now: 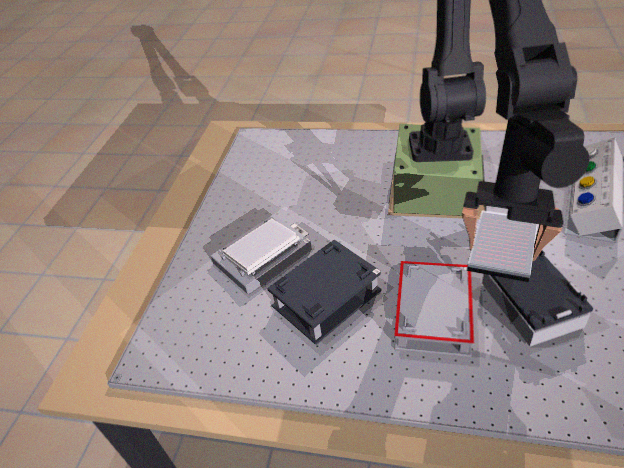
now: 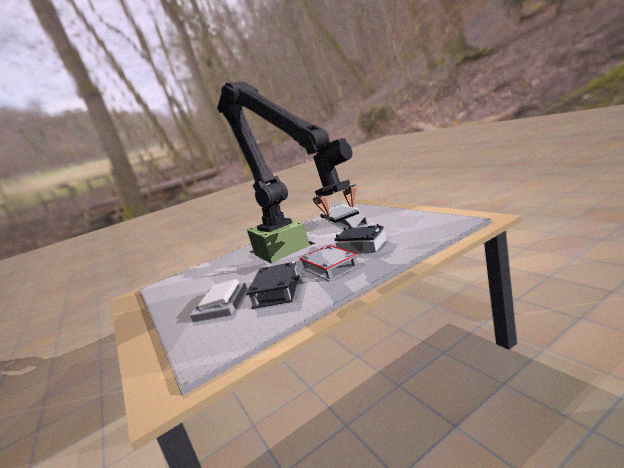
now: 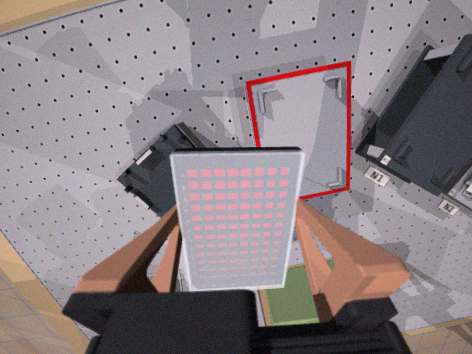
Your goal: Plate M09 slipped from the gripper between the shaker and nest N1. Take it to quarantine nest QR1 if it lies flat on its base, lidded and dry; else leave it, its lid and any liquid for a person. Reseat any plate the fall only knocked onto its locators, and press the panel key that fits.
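Places are measured from the arm's base along level axes (x ahead, y left, z up), in centimetres.
Pixels of known places: gripper, fingertip midpoint: (image 1: 501,254) (image 2: 341,215) (image 3: 237,205); arm's base, link origin: (image 1: 439,148) (image 2: 274,226).
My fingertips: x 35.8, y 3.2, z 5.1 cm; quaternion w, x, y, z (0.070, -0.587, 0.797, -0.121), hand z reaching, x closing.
For each thing: its top centre in the pictures, then the offset to it from my fingertips. "spot": a spot on its surface instead. Level surfaces: height alone.
- lidded plate, top centre: (image 3: 238,238) (image 1: 504,238) (image 2: 338,209) dz +1.5, dx -1.8, dy +0.7 cm
- red-rimmed nest QR1, top centre: (image 3: 305,142) (image 1: 434,296) (image 2: 327,254) dz -9.9, dx -0.5, dy -9.4 cm
- dark nest, top centre: (image 1: 323,277) (image 3: 459,126) (image 2: 271,274) dz -8.6, dx -5.1, dy -27.9 cm
- white plate, top centre: (image 1: 259,240) (image 2: 217,290) dz -9.8, dx -16.6, dy -40.5 cm
- black-topped shaker, surface spot: (image 3: 157,170) (image 1: 555,305) spot: dz -9.0, dx +3.2, dy +8.7 cm
- key panel, top centre: (image 1: 603,168) (image 2: 342,204) dz -6.1, dx -26.3, dy +25.9 cm
- perforated board, surface height: dz -14.5 cm
- wooden table, surface height: dz -15.8 cm
My gripper (image 1: 504,245) (image 2: 340,211) (image 3: 237,205) is shut on a lidded plate (image 1: 504,239) (image 2: 343,213) (image 3: 239,190) with pink wells, held upright above the table; no M09 label is legible. The red-rimmed nest QR1 (image 1: 399,302) (image 2: 342,261) (image 3: 348,125) bears no plate and is beside and below it. The dark nest (image 1: 325,282) (image 2: 274,278) (image 3: 430,120) has an N1 label beside it. A white plate (image 1: 262,244) (image 2: 219,293) rests on a grey nest; whether it is fully seated is unclear. The black-topped shaker (image 1: 544,292) (image 2: 360,235) (image 3: 157,170) is partly hidden by the held plate.
The key panel (image 1: 607,191) stands at the right, with green, yellow and blue keys showing. The green base block (image 1: 428,193) (image 2: 279,242) (image 3: 292,300) carries the arm. The perforated board (image 1: 226,372) (image 3: 45,100) lies on the wooden table (image 1: 75,372).
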